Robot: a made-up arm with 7 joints.
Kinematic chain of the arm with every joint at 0, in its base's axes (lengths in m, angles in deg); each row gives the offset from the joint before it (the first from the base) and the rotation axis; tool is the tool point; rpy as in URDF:
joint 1: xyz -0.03 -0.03 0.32 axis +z
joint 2: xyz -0.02 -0.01 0 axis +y
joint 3: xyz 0 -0.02 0.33 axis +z
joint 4: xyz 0.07 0 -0.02 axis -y
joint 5: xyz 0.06 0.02 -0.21 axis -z
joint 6: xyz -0.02 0 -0.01 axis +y
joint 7: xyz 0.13 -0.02 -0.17 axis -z
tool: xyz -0.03 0 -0.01 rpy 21.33 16.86 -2.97
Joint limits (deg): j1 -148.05..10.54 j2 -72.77..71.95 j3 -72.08..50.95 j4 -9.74..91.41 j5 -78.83..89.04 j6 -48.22..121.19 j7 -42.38..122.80
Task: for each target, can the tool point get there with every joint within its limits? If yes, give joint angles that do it. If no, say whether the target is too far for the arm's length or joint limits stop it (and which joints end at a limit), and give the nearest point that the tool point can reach.
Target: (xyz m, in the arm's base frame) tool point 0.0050 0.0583 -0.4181
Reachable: no: joint limits stop it (at a limit: joint 1, joint 2, joint 5, joint 7) | nearest point 0.1182 0.0352 -0.0838 | short by 0.354 m
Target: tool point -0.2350 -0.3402 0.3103
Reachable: yes | joints -102.07 4.07 -14.35 35.96 19.63 15.46 -6.52
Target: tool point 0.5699 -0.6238 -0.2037
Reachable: no: too far | nearest point 0.3903 -0.4461 0.0094 | short by 0.331 m
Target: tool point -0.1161 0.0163 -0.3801
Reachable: no: joint limits stop it (at a limit: joint 1, joint 2, joint 5, joint 7) | nearest point -0.1910 -0.0539 -0.0842 | short by 0.313 m
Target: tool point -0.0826 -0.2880 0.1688
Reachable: yes | joints -119.51 31.43 23.10 9.12 5.30 -26.85 -10.16
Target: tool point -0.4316 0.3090 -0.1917
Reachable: no: joint limits stop it (at a limit: joint 1, joint 2, joint 5, joint 7) | nearest point -0.3910 0.1565 0.0065 | short by 0.253 m
